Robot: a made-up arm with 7 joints. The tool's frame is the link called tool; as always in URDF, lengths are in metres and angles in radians. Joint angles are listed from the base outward. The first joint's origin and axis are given. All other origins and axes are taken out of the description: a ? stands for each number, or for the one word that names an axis. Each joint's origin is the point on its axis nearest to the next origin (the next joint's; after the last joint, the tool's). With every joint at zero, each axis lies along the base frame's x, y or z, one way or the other. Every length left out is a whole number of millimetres.
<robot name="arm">
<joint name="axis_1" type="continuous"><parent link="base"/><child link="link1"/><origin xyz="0 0 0.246"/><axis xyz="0 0 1"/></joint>
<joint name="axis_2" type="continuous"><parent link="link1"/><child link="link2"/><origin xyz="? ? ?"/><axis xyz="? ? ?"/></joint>
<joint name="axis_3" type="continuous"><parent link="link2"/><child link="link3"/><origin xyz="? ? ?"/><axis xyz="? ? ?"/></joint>
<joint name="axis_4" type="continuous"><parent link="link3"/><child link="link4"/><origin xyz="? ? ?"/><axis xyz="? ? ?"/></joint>
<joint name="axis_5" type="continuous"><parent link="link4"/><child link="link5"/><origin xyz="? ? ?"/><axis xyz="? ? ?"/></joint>
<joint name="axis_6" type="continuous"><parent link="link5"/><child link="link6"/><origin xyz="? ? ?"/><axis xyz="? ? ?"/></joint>
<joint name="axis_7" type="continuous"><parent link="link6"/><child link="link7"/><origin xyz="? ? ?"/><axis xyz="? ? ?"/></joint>
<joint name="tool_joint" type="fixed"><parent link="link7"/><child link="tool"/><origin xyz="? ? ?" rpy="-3.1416 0 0"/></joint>
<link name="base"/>
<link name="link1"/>
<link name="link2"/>
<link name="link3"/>
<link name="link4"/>
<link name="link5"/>
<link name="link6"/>
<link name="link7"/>
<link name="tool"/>
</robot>
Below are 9 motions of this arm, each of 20 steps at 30 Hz.
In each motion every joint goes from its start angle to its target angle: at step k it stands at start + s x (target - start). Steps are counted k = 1, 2, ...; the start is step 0. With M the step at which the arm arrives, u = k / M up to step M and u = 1 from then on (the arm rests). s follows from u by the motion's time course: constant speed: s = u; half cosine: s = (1 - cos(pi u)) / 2; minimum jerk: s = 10 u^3 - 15 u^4 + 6 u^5.
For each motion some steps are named. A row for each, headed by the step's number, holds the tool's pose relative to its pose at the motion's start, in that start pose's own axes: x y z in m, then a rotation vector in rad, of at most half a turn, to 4 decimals.
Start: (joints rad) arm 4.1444 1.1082 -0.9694 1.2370 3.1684 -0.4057 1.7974
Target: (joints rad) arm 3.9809 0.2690 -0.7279 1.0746 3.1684 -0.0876 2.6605
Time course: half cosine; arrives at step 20
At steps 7, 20:
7: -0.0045 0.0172 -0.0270 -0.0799 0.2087 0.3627
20: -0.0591 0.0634 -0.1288 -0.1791 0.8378 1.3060

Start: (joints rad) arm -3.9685 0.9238 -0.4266 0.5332 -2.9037 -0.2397 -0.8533
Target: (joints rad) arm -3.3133 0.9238 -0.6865 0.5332 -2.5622 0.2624 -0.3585
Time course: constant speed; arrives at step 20
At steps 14, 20:
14: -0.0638 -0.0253 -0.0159 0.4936 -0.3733 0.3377
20: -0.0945 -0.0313 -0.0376 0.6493 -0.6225 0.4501

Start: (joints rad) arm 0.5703 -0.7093 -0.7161 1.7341 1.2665 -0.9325 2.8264
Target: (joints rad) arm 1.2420 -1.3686 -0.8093 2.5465 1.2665 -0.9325 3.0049
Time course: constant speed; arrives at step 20
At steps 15, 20:
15: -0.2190 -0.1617 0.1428 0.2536 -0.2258 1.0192
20: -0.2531 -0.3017 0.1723 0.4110 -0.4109 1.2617

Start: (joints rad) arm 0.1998 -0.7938 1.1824 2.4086 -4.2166 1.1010 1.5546
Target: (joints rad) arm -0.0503 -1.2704 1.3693 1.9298 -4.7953 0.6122 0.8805
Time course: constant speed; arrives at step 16
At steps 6, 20:
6: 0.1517 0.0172 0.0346 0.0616 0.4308 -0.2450
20: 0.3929 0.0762 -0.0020 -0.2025 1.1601 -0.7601

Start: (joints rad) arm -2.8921 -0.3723 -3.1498 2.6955 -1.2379 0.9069 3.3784
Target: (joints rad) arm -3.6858 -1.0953 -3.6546 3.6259 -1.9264 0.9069 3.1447
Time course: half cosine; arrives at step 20
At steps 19, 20:
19: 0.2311 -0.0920 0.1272 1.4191 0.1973 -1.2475
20: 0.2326 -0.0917 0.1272 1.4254 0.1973 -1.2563

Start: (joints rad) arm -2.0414 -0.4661 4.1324 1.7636 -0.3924 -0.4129 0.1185
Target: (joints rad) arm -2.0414 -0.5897 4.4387 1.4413 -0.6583 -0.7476 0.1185
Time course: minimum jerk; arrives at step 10
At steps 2, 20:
2: -0.0066 -0.0082 -0.0003 0.0247 0.0021 0.0041
20: -0.0758 -0.1490 -0.0483 0.4666 0.1057 0.1311

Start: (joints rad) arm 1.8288 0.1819 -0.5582 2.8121 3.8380 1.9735 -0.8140
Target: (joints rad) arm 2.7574 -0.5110 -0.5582 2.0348 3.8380 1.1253 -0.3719
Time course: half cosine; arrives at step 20
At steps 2, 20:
2: 0.0035 0.0016 0.0016 -0.0028 0.0320 0.0020
20: 0.0733 -0.0408 -0.0963 0.2538 1.5384 0.4156

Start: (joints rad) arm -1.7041 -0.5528 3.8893 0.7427 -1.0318 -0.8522 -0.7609
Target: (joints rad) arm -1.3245 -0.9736 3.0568 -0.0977 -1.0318 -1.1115 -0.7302
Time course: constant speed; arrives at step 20
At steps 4, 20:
4: -0.0329 -0.0807 -0.0191 0.1251 -0.0524 0.2182
20: 0.0108 -0.3069 -0.1709 0.5527 -0.4330 1.0919

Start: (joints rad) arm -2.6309 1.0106 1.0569 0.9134 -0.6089 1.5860 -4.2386
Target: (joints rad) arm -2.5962 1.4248 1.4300 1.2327 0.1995 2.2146 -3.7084
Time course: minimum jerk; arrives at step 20
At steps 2, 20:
2: -0.0013 0.0004 -0.0007 -0.0052 -0.0054 0.0012
20: -0.0839 0.1199 -0.1274 -0.7072 -0.3261 -0.2721

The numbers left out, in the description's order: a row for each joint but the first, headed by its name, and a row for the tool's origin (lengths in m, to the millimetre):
axis_2: xyz 0 0 0, axis 0 1 0
axis_3: xyz 0 0 0.285, axis 0 0 1
axis_4: xyz 0.061 0 0, axis 0 -1 0
axis_5: xyz 0.073 0 -0.322, axis 0 0 -1
axis_6: xyz 0 0 0, axis 0 1 0
axis_7: xyz 0.083 0 -0.106, axis 0 0 -1
tool: xyz 0 0 0

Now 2 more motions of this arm.
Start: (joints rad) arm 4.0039 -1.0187 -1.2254 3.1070 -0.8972 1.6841 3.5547
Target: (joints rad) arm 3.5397 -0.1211 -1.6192 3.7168 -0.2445 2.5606 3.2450
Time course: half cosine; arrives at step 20
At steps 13, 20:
13: 0.3051 0.1142 -0.3423 0.0221 -0.2549 -0.5086
20: 0.4838 0.1437 -0.3644 0.1625 -0.3534 -0.8015

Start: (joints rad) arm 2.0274 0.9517 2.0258 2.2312 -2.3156 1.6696 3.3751
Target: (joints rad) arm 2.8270 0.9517 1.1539 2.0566 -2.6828 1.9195 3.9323
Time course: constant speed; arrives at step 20
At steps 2, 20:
2: -0.0020 0.0491 -0.0082 0.0503 -0.0067 -0.0283
20: 0.0865 0.4029 -0.1792 0.4778 -0.5342 -0.0868

